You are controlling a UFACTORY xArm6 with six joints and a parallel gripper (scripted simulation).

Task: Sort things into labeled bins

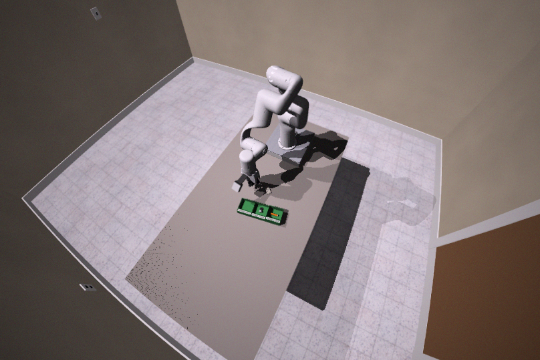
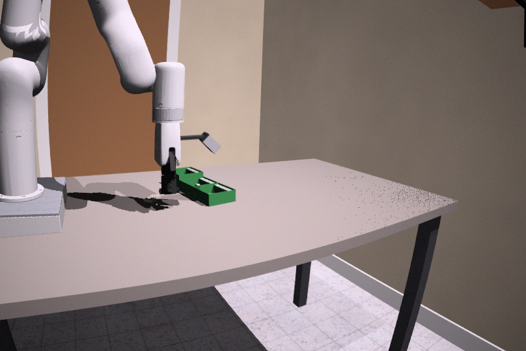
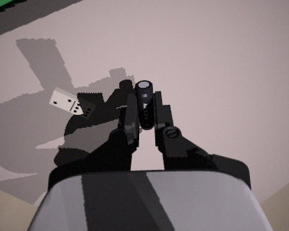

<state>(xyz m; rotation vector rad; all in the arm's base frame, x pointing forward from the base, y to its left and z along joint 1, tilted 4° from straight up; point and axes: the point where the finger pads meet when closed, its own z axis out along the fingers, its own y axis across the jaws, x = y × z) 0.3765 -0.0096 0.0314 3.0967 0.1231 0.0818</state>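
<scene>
The orange battery is 70 mm ahead of my hand, 210 mm to the left of it and 50 mm below it. Round my hand: white domino (40 mm behind, 90 mm to the left, 60 mm below); then black battery (20 mm below); then black nut (80 mm ahead, 130 mm to the left, 50 mm below).
</scene>
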